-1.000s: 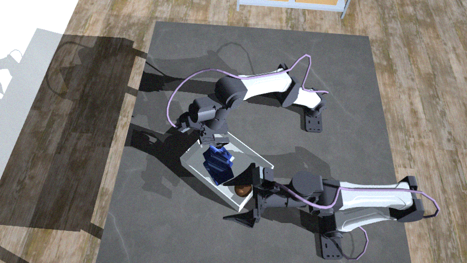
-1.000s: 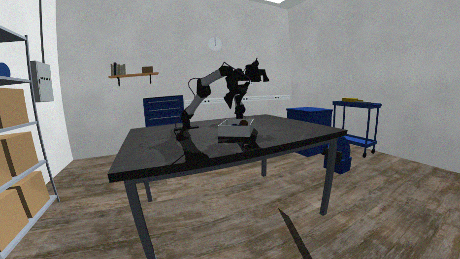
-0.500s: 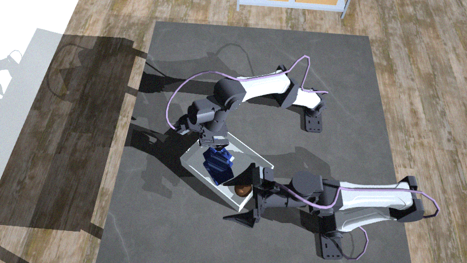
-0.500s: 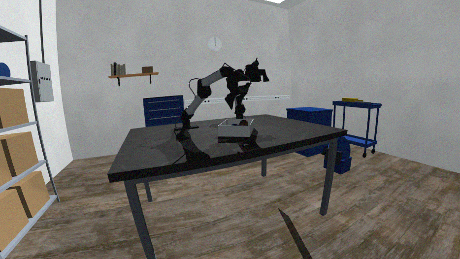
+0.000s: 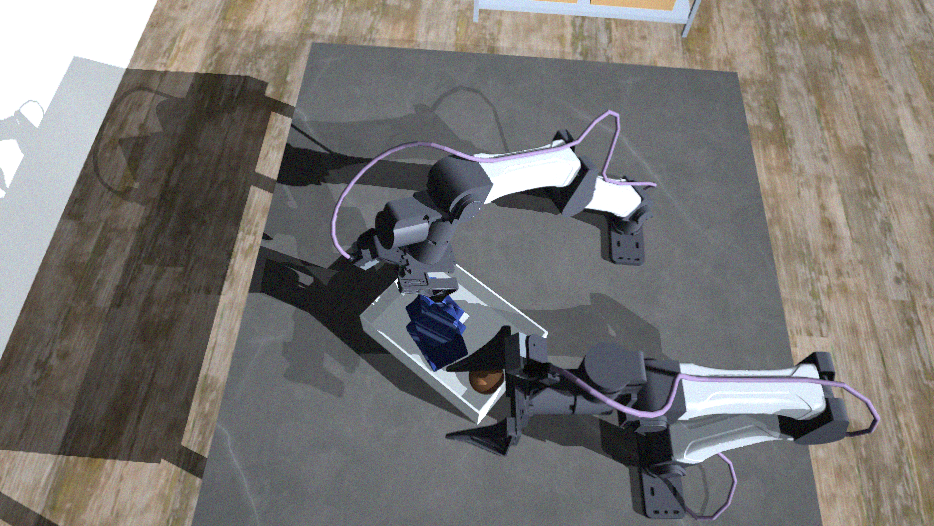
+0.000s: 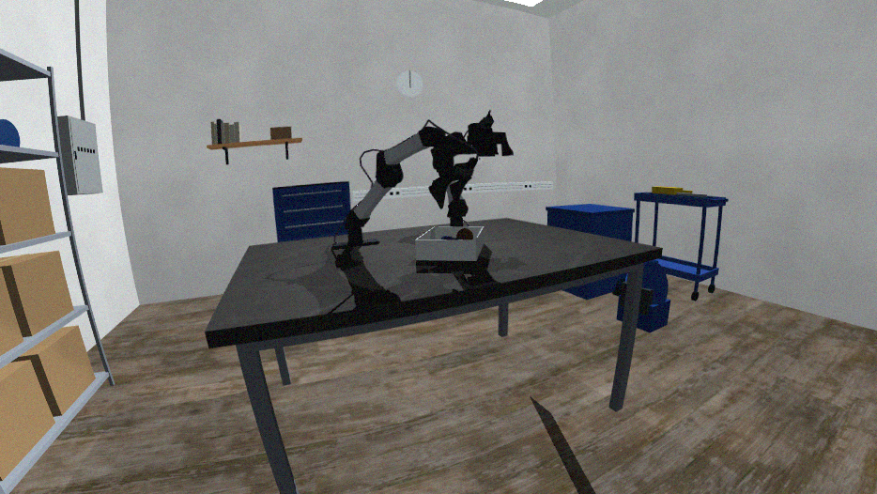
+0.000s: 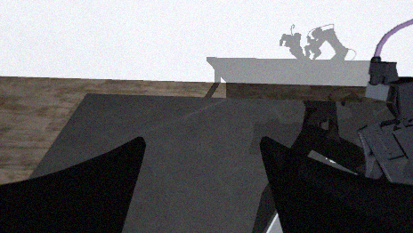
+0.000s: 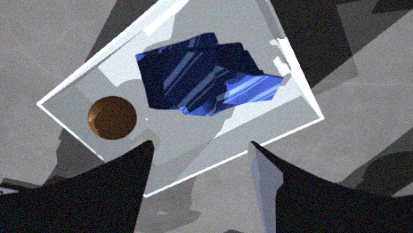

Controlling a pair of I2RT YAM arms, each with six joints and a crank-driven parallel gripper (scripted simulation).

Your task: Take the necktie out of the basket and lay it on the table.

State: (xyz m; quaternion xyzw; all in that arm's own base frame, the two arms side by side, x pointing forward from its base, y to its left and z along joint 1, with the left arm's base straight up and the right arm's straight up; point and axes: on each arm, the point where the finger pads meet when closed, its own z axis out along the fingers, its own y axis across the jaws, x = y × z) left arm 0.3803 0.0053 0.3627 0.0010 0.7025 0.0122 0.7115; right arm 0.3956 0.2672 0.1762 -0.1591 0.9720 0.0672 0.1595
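Note:
The white basket is 16 cm below my right hand, 4 cm behind it and 3 cm to the left of it. Also, from my right hand: brown ball 14 cm below, 12 cm to the left, 10 cm behind.

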